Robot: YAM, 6 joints.
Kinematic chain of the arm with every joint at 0, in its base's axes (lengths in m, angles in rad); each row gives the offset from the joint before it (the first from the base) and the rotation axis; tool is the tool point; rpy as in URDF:
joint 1: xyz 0 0 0.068 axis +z
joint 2: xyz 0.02 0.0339 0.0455 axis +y
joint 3: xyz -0.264 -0.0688 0 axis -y
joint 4: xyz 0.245 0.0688 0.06 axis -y
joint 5: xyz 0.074 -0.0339 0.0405 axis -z
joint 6: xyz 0.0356 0 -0.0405 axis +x
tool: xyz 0 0 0 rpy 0 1.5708 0
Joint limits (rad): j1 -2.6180..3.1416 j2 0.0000..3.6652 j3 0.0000..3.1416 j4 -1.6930..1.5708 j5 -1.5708..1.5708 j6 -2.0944..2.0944
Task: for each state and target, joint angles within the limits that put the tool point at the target. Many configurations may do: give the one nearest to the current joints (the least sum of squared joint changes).
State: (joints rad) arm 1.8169 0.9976 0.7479 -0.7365 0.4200 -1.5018
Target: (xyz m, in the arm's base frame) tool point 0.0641 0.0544 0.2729
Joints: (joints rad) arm 0.9850 0.4784 0.6964 -1.0370 0.7148 -1.5018
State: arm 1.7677 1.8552 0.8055 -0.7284 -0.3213 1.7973
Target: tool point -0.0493 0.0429 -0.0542
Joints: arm 2.1972 2.7245 0.5035 -0.5012 -0.4285 1.7973
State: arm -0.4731 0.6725 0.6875 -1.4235 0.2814 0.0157
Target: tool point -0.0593 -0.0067 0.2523
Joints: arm -0.3594 0.0000 0.7834 -1.6930 0.8665 0.0157
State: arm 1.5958 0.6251 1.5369 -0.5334 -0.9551 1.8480
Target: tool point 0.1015 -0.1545 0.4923
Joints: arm 2.3039 0.2230 1.6035 -0.5864 -0.9033 1.8480
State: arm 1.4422 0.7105 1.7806 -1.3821 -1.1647 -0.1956
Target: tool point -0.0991 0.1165 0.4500
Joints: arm 2.0578 1.1085 1.5869 -1.3339 -1.1906 -0.1956
